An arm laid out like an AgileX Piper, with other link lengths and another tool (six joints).
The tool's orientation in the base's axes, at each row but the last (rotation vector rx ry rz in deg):
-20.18, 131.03, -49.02
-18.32, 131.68, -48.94
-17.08, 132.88, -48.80
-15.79, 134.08, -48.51
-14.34, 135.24, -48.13
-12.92, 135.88, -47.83
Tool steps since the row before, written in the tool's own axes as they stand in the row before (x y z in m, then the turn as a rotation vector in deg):
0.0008, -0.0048, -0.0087, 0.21, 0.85, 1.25
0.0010, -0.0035, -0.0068, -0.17, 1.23, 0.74
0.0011, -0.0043, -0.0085, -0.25, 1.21, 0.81
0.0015, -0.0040, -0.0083, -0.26, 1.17, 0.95
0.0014, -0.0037, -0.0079, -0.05, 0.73, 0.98
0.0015, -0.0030, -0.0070, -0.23, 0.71, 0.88
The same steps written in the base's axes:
-0.0063, 0.0002, 0.0077, 0.66, -0.06, -1.37
-0.0052, 0.0003, 0.0057, 0.61, 0.64, -1.14
-0.0063, 0.0005, 0.0072, 0.72, 0.62, -1.13
-0.0064, 0.0005, 0.0068, 0.81, 0.52, -1.18
-0.0060, 0.0006, 0.0064, 0.65, 0.09, -1.03
-0.0055, 0.0007, 0.0054, 0.74, 0.19, -0.87

